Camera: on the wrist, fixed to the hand. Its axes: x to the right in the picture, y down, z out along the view.
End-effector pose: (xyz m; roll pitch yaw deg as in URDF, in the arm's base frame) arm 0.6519 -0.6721 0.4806 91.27 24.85 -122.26
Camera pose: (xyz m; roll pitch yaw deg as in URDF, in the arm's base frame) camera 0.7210 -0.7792 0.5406 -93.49 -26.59 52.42
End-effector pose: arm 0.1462 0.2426 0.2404 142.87 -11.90 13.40
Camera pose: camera 0.1381 0.2525 0.3807 -147.65 7.03 -168.13
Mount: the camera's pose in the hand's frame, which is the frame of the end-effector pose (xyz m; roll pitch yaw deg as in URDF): 0.0235 0.0744 -0.1173 -4.60 4.80 178.27
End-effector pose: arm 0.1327 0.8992 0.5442 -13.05 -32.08 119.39
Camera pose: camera 0.0487 0.9546 0.4456 8.10 37.14 -61.36
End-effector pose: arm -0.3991 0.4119 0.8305 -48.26 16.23 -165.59
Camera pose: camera -0.3942 0.4524 0.6956 43.13 -11.73 16.89
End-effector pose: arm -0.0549 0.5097 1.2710 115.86 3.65 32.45
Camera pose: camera -0.0680 0.5880 1.3874 -120.04 -7.29 -151.14
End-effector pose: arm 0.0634 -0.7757 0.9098 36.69 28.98 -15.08
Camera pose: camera 0.0938 -0.6495 0.8550 -39.03 -26.08 160.19
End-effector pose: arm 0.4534 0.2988 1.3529 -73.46 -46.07 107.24
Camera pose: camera 0.5134 0.4134 1.2972 73.55 48.93 -66.50
